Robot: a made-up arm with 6 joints.
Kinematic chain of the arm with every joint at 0, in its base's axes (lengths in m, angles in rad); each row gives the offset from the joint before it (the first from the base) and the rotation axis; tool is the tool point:
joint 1: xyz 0 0 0.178 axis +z
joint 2: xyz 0 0.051 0 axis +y
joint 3: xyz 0 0 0.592 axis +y
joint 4: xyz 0 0 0.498 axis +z
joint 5: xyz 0 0 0 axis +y
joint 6: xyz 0 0 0.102 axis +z
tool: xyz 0 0 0
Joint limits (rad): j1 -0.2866..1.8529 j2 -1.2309..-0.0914 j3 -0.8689..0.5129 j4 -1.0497..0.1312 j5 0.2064..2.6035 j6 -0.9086..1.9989
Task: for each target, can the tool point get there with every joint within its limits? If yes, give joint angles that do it. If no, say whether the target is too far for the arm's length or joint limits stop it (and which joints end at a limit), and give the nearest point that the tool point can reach.
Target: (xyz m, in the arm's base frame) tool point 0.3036 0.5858 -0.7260
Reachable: no: joint limits stop it (at a limit: joint 1, joint 2, joint 3, joint 4, joint 5) | nearest point -0.8862 0.2671 0.1907 | short by 1.535 m
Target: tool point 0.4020 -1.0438 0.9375
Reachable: no: too far | nearest point 0.2636 -0.9386 0.8424 | short by 0.198 m
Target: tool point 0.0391 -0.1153 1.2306
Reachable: yes | joints 1.6595 -0.2430 0.1694 -0.9320 1.7995 -0.0609
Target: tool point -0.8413 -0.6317 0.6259
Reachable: yes | joints 0.6758 -0.9190 -0.5840 -0.3435 0.5377 0.5567
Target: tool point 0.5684 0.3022 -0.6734
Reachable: no: joint limits stop it (at a limit: joint 1, joint 2, joint 3, joint 4, joint 5) | nearest point 0.2522 -0.8906 0.1907 | short by 1.506 m
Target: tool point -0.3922 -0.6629 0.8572
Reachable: yes | joints 1.0351 -1.0188 0.2331 -0.6222 2.0722 0.5235
